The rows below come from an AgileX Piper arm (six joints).
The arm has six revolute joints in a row. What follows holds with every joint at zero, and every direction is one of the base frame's. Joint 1 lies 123 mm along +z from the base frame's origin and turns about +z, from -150 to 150 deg. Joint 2 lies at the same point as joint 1 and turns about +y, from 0 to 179.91 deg. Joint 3 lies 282.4 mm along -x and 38.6 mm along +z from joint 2 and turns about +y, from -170 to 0 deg. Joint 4 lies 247.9 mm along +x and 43.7 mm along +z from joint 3 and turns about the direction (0.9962, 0, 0.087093), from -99.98 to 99.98 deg. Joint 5 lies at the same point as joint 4 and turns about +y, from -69.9 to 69.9 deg. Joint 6 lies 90.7 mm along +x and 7.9 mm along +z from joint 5 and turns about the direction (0.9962, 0, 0.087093), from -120 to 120 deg. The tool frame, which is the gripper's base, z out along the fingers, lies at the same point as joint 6; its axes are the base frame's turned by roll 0, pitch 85.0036 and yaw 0 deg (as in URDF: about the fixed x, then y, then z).
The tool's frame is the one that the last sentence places.
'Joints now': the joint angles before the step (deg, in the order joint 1, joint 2, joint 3, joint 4, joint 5, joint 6). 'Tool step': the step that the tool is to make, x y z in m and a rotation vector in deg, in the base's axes. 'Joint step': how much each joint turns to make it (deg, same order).
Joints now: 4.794 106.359 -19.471 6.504 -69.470 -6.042
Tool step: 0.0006 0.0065 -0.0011 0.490 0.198 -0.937
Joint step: 2.517 0.363 -0.337 3.492 0.121 -0.001
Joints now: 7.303 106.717 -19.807 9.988 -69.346 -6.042
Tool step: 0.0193 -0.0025 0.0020 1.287 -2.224 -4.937
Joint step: 0.666 1.924 -4.514 5.685 0.219 0.006
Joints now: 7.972 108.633 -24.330 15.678 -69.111 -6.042
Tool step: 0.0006 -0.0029 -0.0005 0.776 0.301 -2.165
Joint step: 0.016 0.058 -0.275 2.196 0.502 0.271
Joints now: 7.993 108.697 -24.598 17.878 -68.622 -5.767
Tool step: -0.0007 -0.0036 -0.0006 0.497 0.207 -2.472
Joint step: 0.010 0.046 -0.009 2.533 0.107 0.009
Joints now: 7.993 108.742 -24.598 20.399 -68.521 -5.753
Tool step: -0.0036 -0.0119 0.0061 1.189 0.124 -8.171
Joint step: 0.005 -1.950 -0.082 8.779 1.587 -1.401
